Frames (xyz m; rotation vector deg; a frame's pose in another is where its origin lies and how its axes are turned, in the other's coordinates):
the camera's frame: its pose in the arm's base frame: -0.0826 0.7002 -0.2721 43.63 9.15 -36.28
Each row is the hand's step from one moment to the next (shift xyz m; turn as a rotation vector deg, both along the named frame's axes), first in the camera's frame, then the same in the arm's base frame.
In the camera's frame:
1: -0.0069 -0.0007 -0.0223 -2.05 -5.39 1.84
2: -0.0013 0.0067 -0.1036 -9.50 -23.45 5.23
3: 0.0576 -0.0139 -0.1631 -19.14 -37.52 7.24
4: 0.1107 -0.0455 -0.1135 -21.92 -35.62 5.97
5: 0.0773 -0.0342 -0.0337 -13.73 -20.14 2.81
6: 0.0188 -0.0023 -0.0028 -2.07 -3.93 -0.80
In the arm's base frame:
1: -0.0040 0.0182 -0.0141 -4.98 -3.25 -1.14
2: 0.0119 0.0754 -0.0703 -21.89 -11.95 -6.76
3: 0.0524 0.0769 -0.1465 -38.09 -16.47 -10.24
4: 0.0722 0.0002 -0.1483 -39.09 -13.23 -9.04
5: 0.0450 -0.0325 -0.0721 -23.13 -6.45 -5.04
6: 0.0140 -0.0083 -0.0101 -3.91 -0.62 -2.17

